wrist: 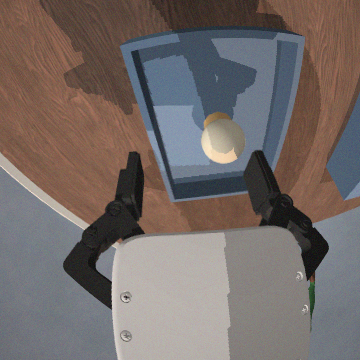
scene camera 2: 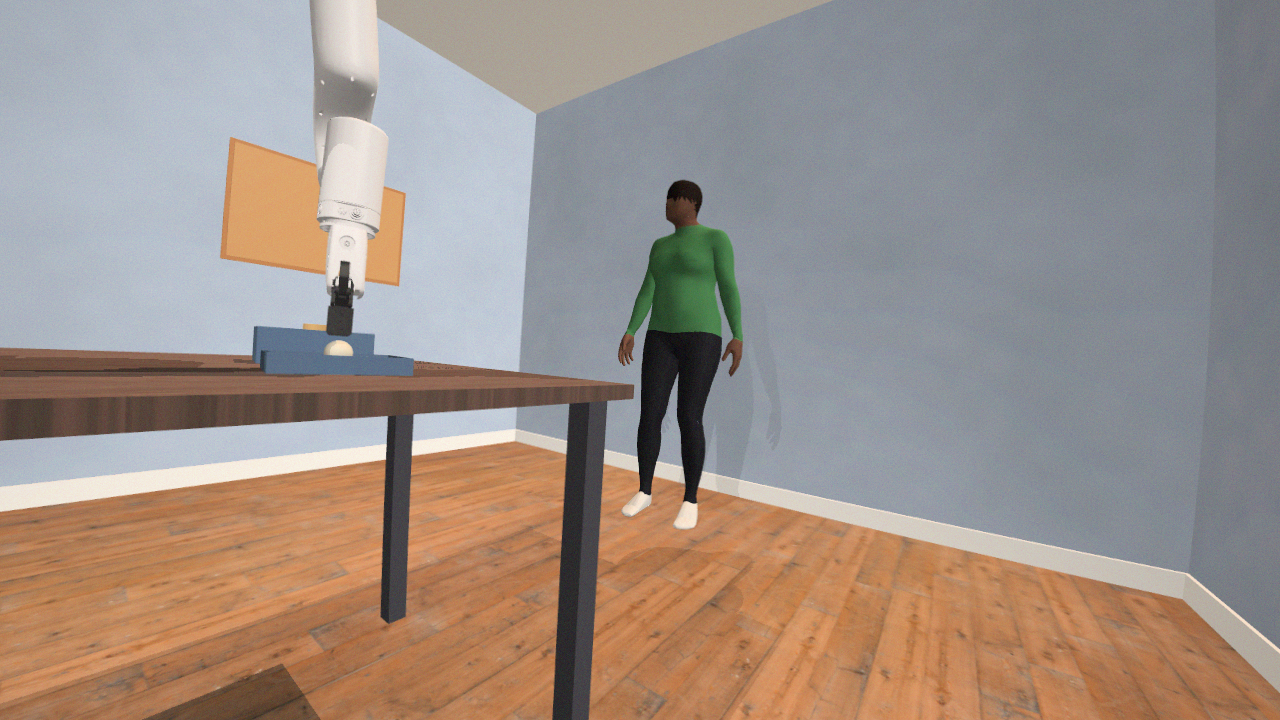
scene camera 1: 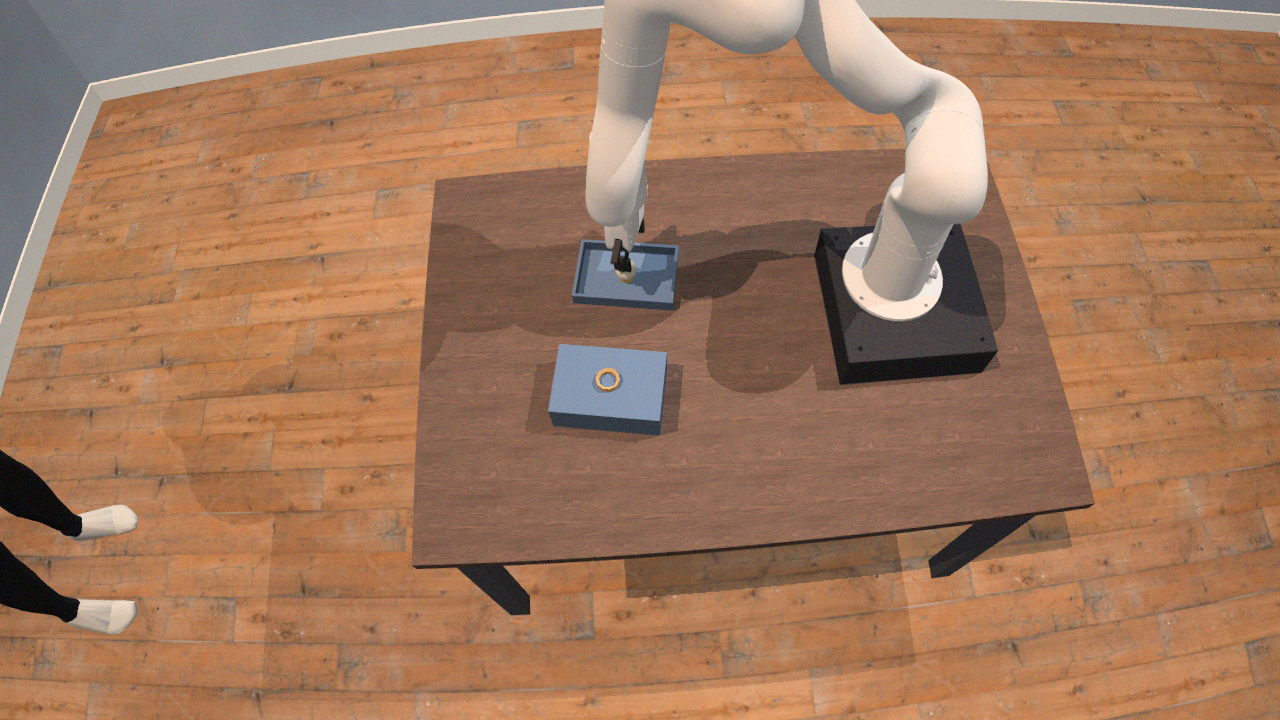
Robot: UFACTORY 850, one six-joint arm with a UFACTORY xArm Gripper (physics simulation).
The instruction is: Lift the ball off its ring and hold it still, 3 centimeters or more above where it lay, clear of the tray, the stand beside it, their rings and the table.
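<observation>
The cream ball (scene camera 1: 627,276) (scene camera 2: 338,348) (wrist: 223,142) sits on its orange ring (wrist: 215,119) in the blue tray (scene camera 1: 623,302) (scene camera 2: 380,365) (wrist: 286,70). In scene camera 1 a black finger partly covers the ball. My gripper (scene camera 1: 630,250) (scene camera 2: 339,332) (wrist: 196,162) is open and empty, low over the tray. In scene camera 2 its fingertips show just above the ball. In the wrist view the ball lies beyond the fingertips, off-centre and nearer the right finger. The blue stand (scene camera 1: 572,401) (scene camera 2: 268,342) (wrist: 348,160) carries an empty orange ring (scene camera 1: 597,379) (scene camera 2: 312,325).
The tray and stand are on the brown table (scene camera 1: 805,465) (scene camera 2: 492,386) (wrist: 45,115), with a gap between them. The black base block (scene camera 1: 913,349) of the arm is on the right in scene camera 1. A person in green (scene camera 2: 687,286) stands beyond the table.
</observation>
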